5 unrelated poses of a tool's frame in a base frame.
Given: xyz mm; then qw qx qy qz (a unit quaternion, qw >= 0).
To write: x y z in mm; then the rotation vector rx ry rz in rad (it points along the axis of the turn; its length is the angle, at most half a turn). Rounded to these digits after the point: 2 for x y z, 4 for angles.
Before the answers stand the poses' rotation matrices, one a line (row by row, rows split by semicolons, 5 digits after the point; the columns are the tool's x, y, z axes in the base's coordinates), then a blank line. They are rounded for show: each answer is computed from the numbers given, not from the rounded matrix.
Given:
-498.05, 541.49, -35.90, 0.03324, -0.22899, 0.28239, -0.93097
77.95, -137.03, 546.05, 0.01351, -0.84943, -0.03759, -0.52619
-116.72, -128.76, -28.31, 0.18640, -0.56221, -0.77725, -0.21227
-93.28, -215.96, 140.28, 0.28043, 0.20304, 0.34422, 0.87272
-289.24, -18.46, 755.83, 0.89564, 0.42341, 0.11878, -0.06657
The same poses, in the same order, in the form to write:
-0.89292 -0.06744 0.44514; -0.19122 -0.83830 -0.51057; 0.40760 -0.54102 0.73564
0.44342 0.07808 0.89290; 0.04964 -0.99681 0.06251; 0.89494 0.01661 -0.44588
-0.29835 0.95309 -0.05108; 0.79482 0.27772 0.53956; 0.52844 0.12038 -0.84039
-0.76027 -0.34970 0.54746; 0.62926 -0.60574 0.48694; 0.16134 0.71470 0.68057
0.96292 0.21983 0.15640; -0.01866 0.63258 -0.77427; -0.26914 0.74264 0.61323

-498.05, 541.49, -35.90, -0.7046, 0.8689, -2.8644
77.95, -137.03, 546.05, -2.6458, -0.1171, -1.6390
-116.72, -128.76, -28.31, -1.5832, -2.1887, -0.5977
-93.28, -215.96, 140.28, 0.5443, 0.9227, 2.3395
-289.24, -18.46, 755.83, 0.8776, 0.2462, -0.1380

